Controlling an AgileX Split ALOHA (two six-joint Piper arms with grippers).
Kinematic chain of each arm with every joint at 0, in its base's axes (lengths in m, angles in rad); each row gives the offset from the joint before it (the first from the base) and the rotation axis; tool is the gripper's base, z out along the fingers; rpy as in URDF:
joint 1: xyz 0 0 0.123 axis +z
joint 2: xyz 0 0 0 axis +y
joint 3: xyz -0.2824 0 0.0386 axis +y
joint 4: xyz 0.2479 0 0.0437 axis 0.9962 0 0.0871
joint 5: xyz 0 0 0 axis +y
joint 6: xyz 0.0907 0 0.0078 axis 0.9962 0 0.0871
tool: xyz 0 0 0 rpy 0 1.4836 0
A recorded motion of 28 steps. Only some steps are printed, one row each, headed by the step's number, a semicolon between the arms.
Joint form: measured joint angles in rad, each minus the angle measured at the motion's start. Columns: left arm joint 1, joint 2, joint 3, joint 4, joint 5, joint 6; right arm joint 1, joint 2, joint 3, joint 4, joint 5, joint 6.
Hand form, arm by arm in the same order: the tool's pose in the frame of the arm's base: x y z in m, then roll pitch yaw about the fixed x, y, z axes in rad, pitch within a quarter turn. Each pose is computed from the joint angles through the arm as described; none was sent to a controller.
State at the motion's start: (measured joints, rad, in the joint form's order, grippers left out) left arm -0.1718 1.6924 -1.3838 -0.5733 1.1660 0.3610; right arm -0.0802 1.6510 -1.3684 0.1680 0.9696 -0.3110
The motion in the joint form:
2: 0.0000 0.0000 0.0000 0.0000 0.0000 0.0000; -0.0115 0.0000 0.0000 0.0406 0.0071 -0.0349
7: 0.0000 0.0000 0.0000 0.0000 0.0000 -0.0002; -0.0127 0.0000 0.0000 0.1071 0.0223 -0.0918
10: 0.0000 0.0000 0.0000 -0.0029 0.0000 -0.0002; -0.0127 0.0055 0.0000 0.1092 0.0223 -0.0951
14: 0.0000 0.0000 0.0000 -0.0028 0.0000 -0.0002; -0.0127 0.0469 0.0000 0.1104 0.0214 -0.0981
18: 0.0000 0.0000 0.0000 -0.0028 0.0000 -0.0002; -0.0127 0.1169 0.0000 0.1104 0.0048 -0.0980
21: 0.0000 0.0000 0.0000 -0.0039 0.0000 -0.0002; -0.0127 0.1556 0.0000 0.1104 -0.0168 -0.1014
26: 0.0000 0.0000 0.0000 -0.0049 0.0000 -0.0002; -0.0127 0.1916 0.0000 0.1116 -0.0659 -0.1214
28: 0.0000 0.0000 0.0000 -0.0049 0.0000 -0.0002; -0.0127 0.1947 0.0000 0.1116 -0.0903 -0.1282
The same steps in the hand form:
2: 0.3287 -0.1031 0.2885 -2.6475 0.3047 2.8680; 0.3469 -0.0162 0.2919 3.0714 0.4366 -2.9851
7: 0.3287 -0.1031 0.2885 -2.6475 0.3046 2.8682; 0.3463 -0.0115 0.2926 3.0235 0.4446 -2.9648
10: 0.3287 -0.1033 0.2886 -2.6445 0.3049 2.8697; 0.3472 -0.0114 0.2907 3.0212 0.4403 -2.9632
14: 0.3287 -0.1033 0.2886 -2.6446 0.3049 2.8697; 0.3539 -0.0119 0.2763 3.0095 0.4019 -2.9658
18: 0.3287 -0.1033 0.2886 -2.6446 0.3049 2.8697; 0.3652 -0.0132 0.2516 2.9956 0.3494 -2.9754
21: 0.3286 -0.1034 0.2887 -2.6435 0.3050 2.8703; 0.3717 -0.0141 0.2378 2.9940 0.3320 -2.9784
26: 0.3286 -0.1035 0.2887 -2.6425 0.3051 2.8708; 0.3798 -0.0155 0.2254 3.0078 0.3447 -2.9681
28: 0.3286 -0.1035 0.2887 -2.6425 0.3051 2.8708; 0.3822 -0.0161 0.2248 3.0187 0.3645 -2.9643

